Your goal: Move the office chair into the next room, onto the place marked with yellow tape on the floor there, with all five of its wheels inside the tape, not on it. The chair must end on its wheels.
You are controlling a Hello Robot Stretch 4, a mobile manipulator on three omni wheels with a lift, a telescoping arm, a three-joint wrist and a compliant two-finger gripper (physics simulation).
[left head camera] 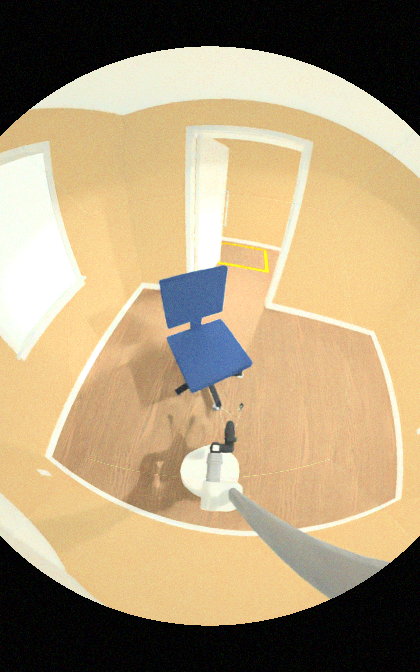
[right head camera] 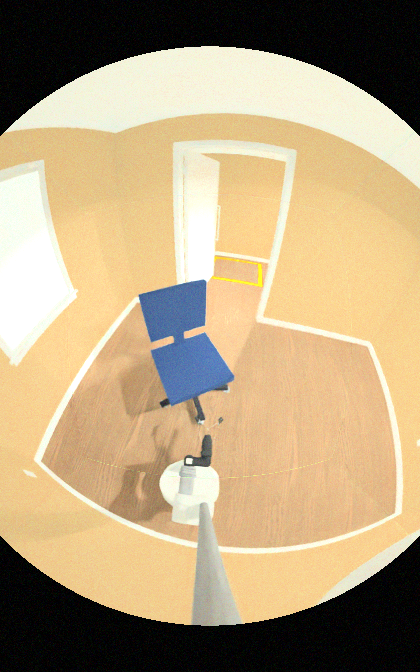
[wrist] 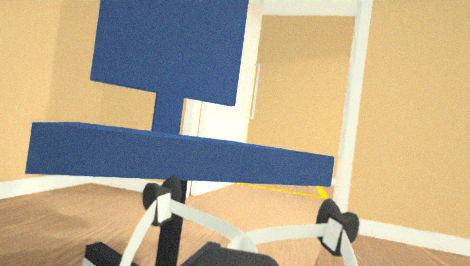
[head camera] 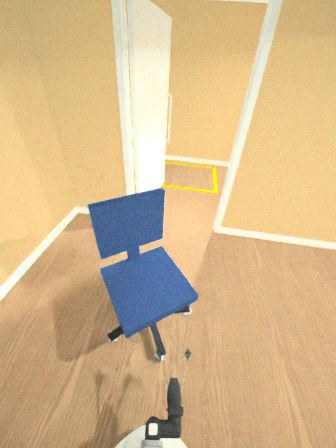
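Note:
The blue office chair (head camera: 149,290) (left head camera: 209,355) (right head camera: 192,369) (wrist: 180,155) stands upright on its wheels in the near room, its backrest towards the doorway and its seat front towards me. My gripper (head camera: 173,356) (left head camera: 229,407) (wrist: 247,203) is open and empty, in front of the seat. In the wrist view its fingertips show below the seat's front edge, the left one in front of the chair's post. The yellow tape outline (head camera: 216,180) (left head camera: 266,261) (right head camera: 260,275) (wrist: 282,190) lies on the floor beyond the doorway, its left part hidden by the door. The chair's rear wheels are hidden under the seat.
The white door (head camera: 150,100) (left head camera: 210,200) (right head camera: 200,215) stands open at the doorway's left side. The right door frame (head camera: 247,120) (wrist: 354,100) meets a wall (head camera: 300,150) with a white skirting. A window (left head camera: 30,250) is in the left wall.

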